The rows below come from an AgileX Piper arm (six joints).
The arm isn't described. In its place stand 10 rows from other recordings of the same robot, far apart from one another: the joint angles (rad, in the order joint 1, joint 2, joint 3, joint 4, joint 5, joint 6), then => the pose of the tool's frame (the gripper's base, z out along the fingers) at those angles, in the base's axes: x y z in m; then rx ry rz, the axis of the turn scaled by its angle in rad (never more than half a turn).
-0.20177 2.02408 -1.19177 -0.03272 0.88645 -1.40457 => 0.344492, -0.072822, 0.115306, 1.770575, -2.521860, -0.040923
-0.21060 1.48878 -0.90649 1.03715 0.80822 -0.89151 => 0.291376, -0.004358, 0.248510, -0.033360, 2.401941, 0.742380
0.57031 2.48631 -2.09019 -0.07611 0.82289 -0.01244 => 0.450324, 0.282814, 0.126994, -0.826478, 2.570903, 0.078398
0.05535 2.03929 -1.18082 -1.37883 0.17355 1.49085 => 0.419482, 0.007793, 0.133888, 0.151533, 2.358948, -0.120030
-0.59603 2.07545 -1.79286 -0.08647 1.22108 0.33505 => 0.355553, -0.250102, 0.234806, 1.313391, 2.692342, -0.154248
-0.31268 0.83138 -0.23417 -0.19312 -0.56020 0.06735 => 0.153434, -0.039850, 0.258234, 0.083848, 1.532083, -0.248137
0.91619 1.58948 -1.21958 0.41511 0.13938 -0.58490 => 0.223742, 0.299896, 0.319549, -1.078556, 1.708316, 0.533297
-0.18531 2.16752 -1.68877 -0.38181 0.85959 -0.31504 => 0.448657, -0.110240, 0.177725, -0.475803, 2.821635, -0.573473
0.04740 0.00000 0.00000 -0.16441 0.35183 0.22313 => 0.053459, -0.002603, 0.181976, 0.059125, 1.829778, 0.029989
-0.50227 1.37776 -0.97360 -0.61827 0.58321 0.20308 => 0.238692, -0.164243, 0.287824, 0.369561, 2.441980, -0.768650
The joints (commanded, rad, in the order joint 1, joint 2, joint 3, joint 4, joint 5, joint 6), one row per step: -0.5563 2.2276 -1.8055 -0.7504 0.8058 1.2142; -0.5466 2.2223 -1.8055 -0.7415 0.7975 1.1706; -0.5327 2.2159 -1.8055 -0.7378 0.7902 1.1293; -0.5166 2.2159 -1.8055 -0.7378 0.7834 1.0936; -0.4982 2.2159 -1.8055 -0.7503 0.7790 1.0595; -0.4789 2.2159 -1.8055 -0.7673 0.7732 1.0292; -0.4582 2.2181 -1.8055 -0.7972 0.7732 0.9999; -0.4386 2.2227 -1.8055 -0.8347 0.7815 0.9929; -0.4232 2.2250 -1.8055 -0.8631 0.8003 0.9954; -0.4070 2.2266 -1.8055 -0.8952 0.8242 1.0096; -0.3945 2.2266 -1.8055 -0.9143 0.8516 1.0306; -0.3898 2.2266 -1.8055 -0.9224 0.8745 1.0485; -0.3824 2.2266 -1.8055 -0.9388 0.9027 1.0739; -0.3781 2.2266 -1.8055 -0.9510 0.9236 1.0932; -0.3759 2.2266 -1.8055 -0.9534 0.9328 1.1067; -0.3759 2.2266 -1.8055 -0.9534 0.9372 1.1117; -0.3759 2.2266 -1.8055 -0.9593 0.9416 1.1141; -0.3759 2.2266 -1.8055 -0.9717 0.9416 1.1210
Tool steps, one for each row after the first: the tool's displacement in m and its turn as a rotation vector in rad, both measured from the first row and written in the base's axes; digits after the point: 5 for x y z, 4 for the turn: 0.00337 0.00443 0.00242 -0.0041 0.0141 0.0438; 0.00767 0.01039 0.00558 -0.0132 0.0290 0.0910; 0.01283 0.01688 0.00575 -0.0213 0.0477 0.1372; 0.01817 0.02381 0.00637 -0.0391 0.0736 0.1866; 0.02373 0.03102 0.00722 -0.0608 0.0981 0.2362; 0.02909 0.03823 0.00740 -0.0905 0.1348 0.2864; 0.03350 0.04458 0.00661 -0.1191 0.1681 0.3165; 0.03576 0.04957 0.00642 -0.1376 0.1955 0.3259; 0.03767 0.05471 0.00679 -0.1573 0.2191 0.3251; 0.03824 0.05884 0.00738 -0.1658 0.2322 0.3094; 0.03732 0.06017 0.00754 -0.1661 0.2393 0.2881; 0.03656 0.06223 0.00816 -0.1726 0.2480 0.2626; 0.03572 0.06324 0.00868 -0.1778 0.2539 0.2420; 0.03541 0.06396 0.00876 -0.1770 0.2515 0.2291; 0.03501 0.06391 0.00874 -0.1757 0.2510 0.2225; 0.03463 0.06358 0.00905 -0.1800 0.2548 0.2192; 0.03467 0.06301 0.00976 -0.1900 0.2550 0.2176
